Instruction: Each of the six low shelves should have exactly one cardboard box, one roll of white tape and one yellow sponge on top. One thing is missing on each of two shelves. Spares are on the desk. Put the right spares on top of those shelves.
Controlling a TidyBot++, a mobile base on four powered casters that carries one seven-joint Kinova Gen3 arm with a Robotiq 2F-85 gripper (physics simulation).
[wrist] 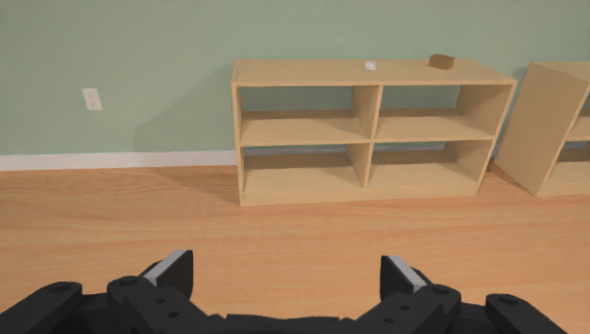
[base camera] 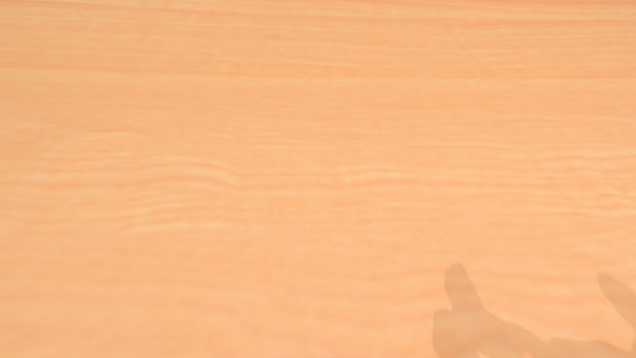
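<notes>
A low wooden shelf (wrist: 300, 72) stands against the wall, right of the middle in the wrist view. On its top are a white tape roll (wrist: 370, 65) near the middle and a brown cardboard box (wrist: 441, 61) toward the right end. No yellow sponge shows on that top. Part of a second low shelf (wrist: 540, 120) shows at the right edge; the visible part of its top bears no object. My gripper (wrist: 286, 273) is open and empty, above the floor and well in front of the shelves. The desk does not show in either view.
The green wall (wrist: 150, 50) with a white outlet (wrist: 92, 99) and a white baseboard (wrist: 100, 161) runs behind the shelves. The wooden floor (base camera: 300, 150) (wrist: 290, 230) lies in front, with the arm's shadow (base camera: 470, 320) at the lower right in the base view. A narrow gap separates the two shelves.
</notes>
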